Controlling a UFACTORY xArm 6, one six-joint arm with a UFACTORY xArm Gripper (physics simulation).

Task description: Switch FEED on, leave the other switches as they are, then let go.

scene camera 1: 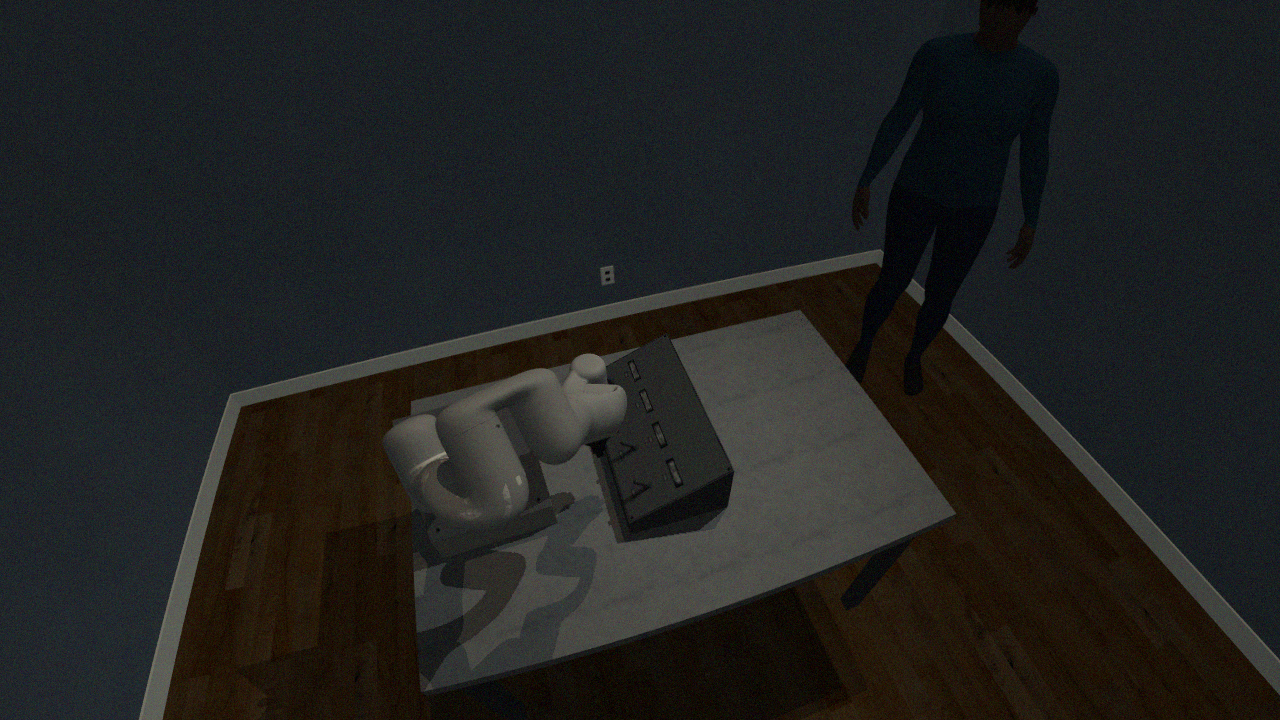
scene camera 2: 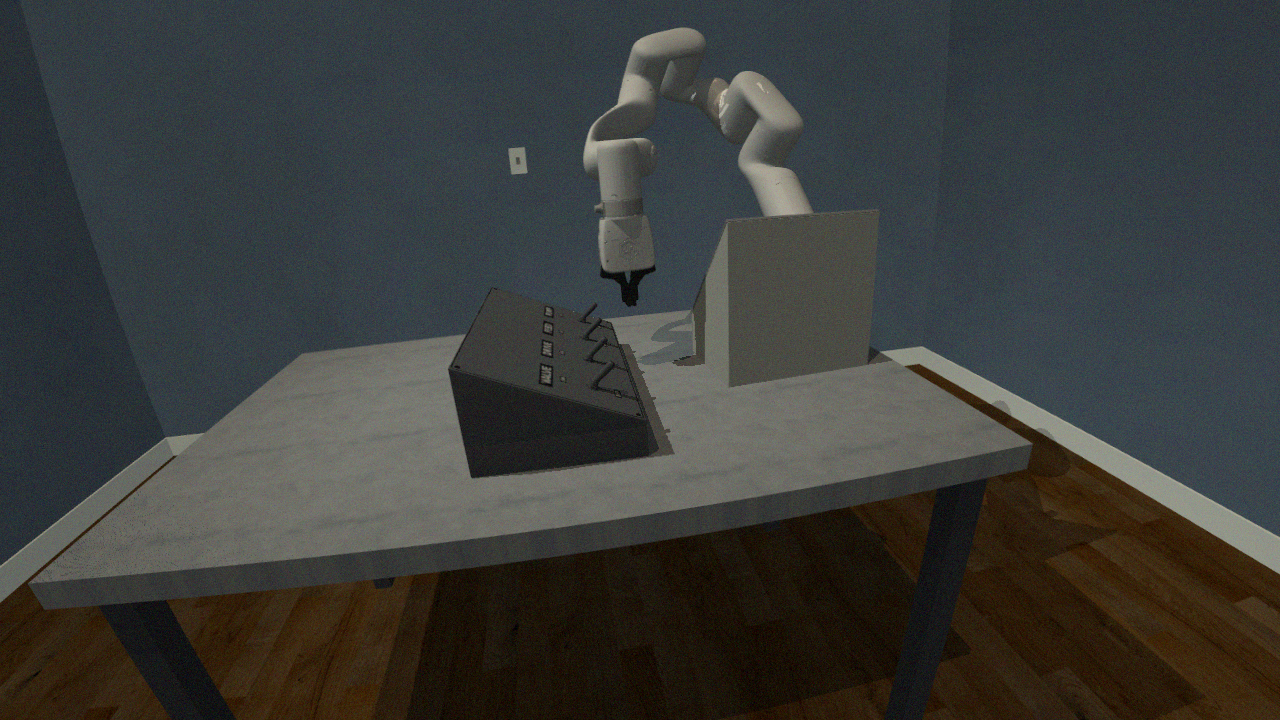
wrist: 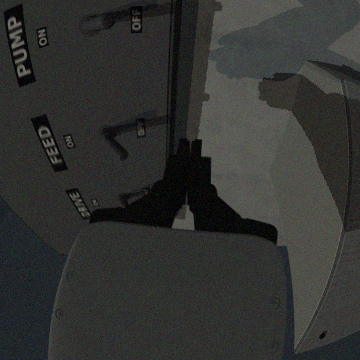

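Where they show: gripper, fingertip midpoint: (scene camera 1: 598, 452) (scene camera 2: 630, 304) (wrist: 190, 153); arm's base, origin of the base link: (scene camera 2: 804, 252).
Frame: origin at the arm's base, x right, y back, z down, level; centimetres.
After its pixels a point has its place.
Observation:
The dark sloped switch panel (scene camera 1: 684, 402) @[x 1.0, y -59.7, z 6.6 cm] (scene camera 2: 501, 335) @[x -5.6, y -59.1, z 7.1 cm] (wrist: 100, 85) @[x 10.5, y -43.2, z 13.2 cm] stands on the table. In the wrist view, the FEED label (wrist: 49, 143) @[x 5.7, y -50.5, z 10.2 cm] is readable, and the FEED lever (wrist: 117, 148) @[x 5.1, y -41.3, z 9.8 cm] lies between its ON and OFF labels. Its exact setting is hard to tell. The PUMP lever (wrist: 95, 24) @[x 16.3, y -40.5, z 9.5 cm] is above it, and the DRIVE lever (wrist: 131, 199) @[x -8.4, y -44.2, z 13.6 cm] is partly hidden by a finger. In scene camera 2 the levers lean much alike. My gripper (scene camera 2: 630, 302) @[x 6.2, y -34.2, z 8.0 cm] (wrist: 190, 153) @[x 6.2, y -34.2, z 8.0 cm] is shut and empty, above the lever-side edge of the panel, apart from the levers. In scene camera 1 the arm hides part of the panel.
A pale wedge-shaped block (scene camera 2: 801, 300) @[x -8.7, y -5.6, z 7.0 cm] stands beside the arm's base in scene camera 2. The panel and arm share the grey table (scene camera 1: 787, 402) @[x 2.0, y -94.1, z 22.0 cm] (scene camera 2: 313, 447) @[x -5.7, y -93.7, z 22.0 cm]. A person (scene camera 1: 971, 125) stands beyond the table's far right corner in scene camera 1.

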